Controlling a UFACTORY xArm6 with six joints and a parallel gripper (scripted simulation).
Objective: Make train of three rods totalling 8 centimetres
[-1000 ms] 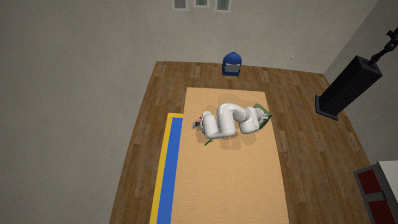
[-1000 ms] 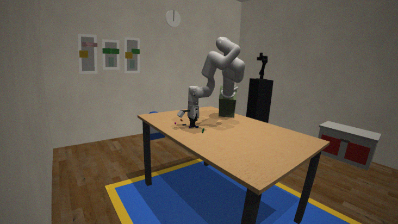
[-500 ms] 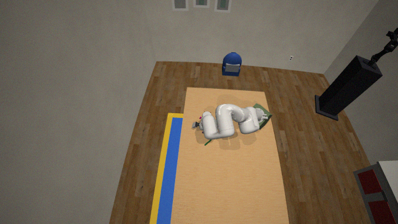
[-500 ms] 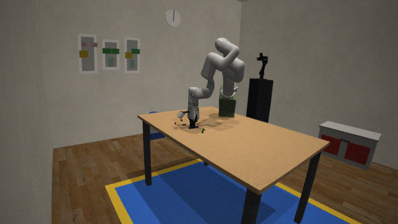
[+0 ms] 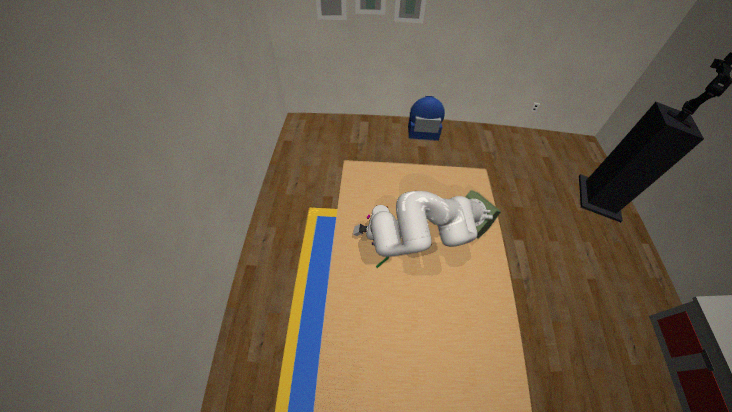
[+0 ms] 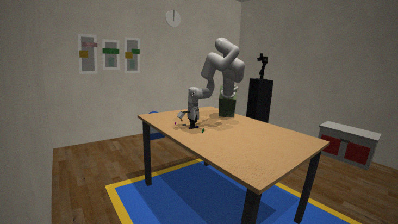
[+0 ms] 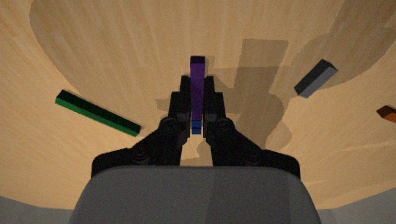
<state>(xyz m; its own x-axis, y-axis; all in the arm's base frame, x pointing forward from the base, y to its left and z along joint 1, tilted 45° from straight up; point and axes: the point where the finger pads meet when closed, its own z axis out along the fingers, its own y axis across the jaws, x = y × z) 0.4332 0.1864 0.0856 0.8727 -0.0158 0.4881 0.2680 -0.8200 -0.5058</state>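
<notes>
The purple rod is 20 mm below my hand. From my hand the other things lie so: green rod 60 mm behind, 80 mm to the left, 20 mm below; then magenta rod 110 mm ahead, 130 mm to the right, 20 mm below; then grey rod 40 mm ahead, 80 mm to the right, 20 mm below.
</notes>
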